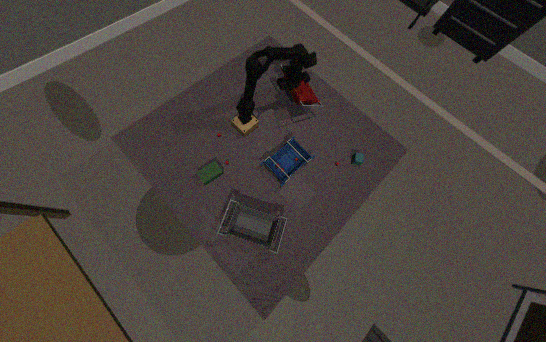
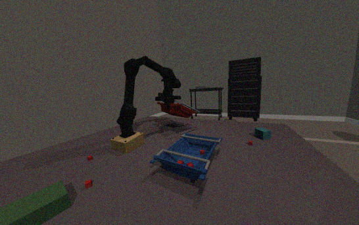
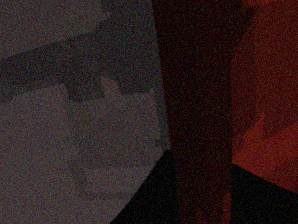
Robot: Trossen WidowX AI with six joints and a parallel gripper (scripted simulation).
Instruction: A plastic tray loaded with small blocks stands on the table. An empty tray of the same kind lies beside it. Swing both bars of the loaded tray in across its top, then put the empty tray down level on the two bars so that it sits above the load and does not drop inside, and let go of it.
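The red tray lies 2 cm ahead of my gripper tip and 7 cm to the left of it. Round my gripper tip: teal block: 56 cm ahead, 10 cm to the left, 12 cm below; green block: 10 cm ahead, 66 cm to the right, 12 cm below.
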